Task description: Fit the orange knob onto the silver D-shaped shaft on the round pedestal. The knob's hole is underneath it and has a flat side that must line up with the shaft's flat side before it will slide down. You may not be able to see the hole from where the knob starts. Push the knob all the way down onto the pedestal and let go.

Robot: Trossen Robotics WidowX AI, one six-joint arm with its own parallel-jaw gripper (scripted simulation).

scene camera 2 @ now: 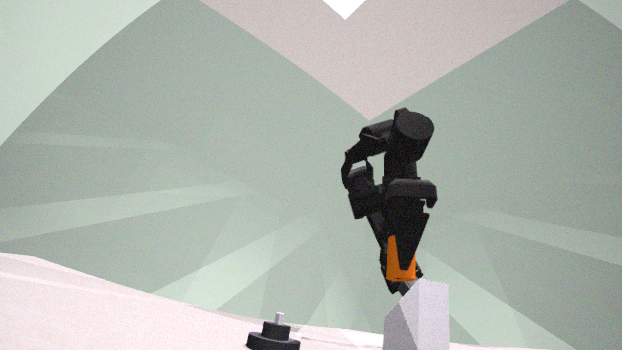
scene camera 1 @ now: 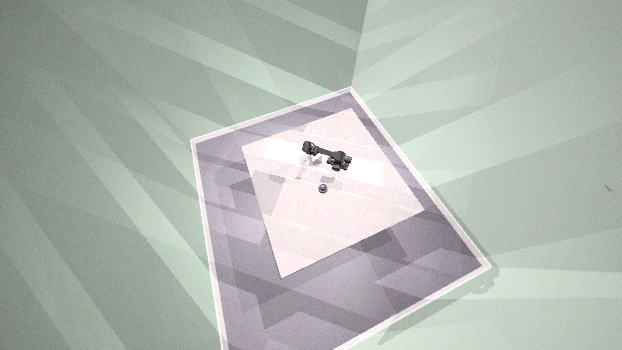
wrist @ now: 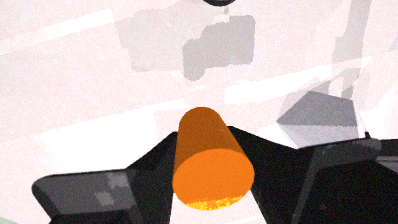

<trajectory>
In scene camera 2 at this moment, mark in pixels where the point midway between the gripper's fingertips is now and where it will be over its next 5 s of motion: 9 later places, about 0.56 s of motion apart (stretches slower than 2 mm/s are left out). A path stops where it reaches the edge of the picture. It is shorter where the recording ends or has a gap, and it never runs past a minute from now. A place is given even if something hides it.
My gripper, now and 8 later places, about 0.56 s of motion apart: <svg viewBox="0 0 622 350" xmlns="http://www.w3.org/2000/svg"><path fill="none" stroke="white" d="M401 273L400 256L396 233L392 205L393 204L392 215L392 237L391 259L386 318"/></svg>
</trajectory>
